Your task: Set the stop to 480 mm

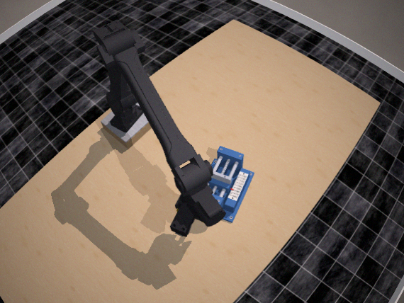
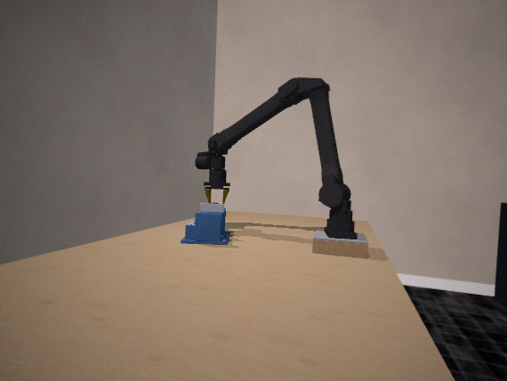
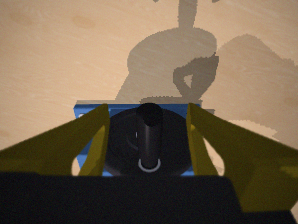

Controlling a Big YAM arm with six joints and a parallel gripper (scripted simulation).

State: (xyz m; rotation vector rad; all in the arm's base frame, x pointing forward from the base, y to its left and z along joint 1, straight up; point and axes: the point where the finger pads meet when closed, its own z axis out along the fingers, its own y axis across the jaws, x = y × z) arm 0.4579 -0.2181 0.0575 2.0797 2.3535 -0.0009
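My hand is 1 cm to the right of the black handwheel handle. Also, from my hand: sliding stop block (1 cm behind, 15 cm to the left, 2 cm below); black handwheel (3 cm to the left, 1 cm below).
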